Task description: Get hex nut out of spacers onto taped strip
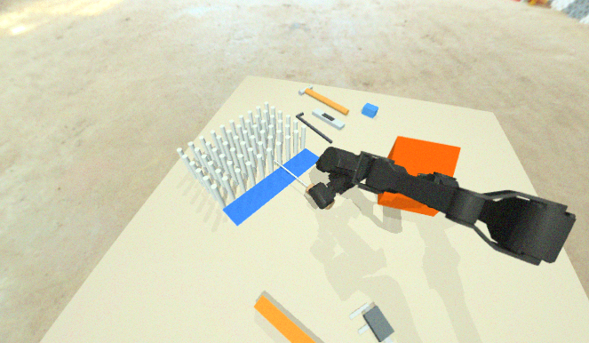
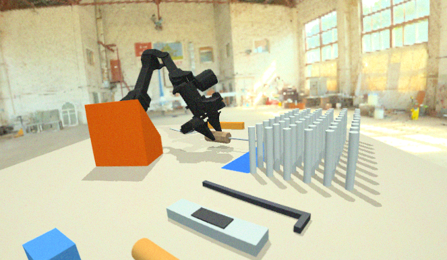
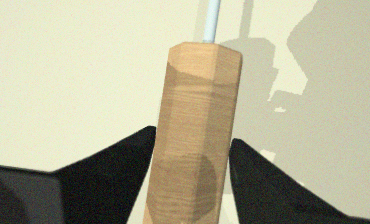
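The blue taped strip lies 16 cm ahead of my gripper tip, 5 cm to the right of it and 4 cm below it. From my gripper tip the other things lie so: blue cube 16 cm behind, 52 cm to the right, 2 cm below; orange bar 36 cm to the left, 2 cm below; grey block 2 cm ahead, 43 cm to the right, 2 cm below.
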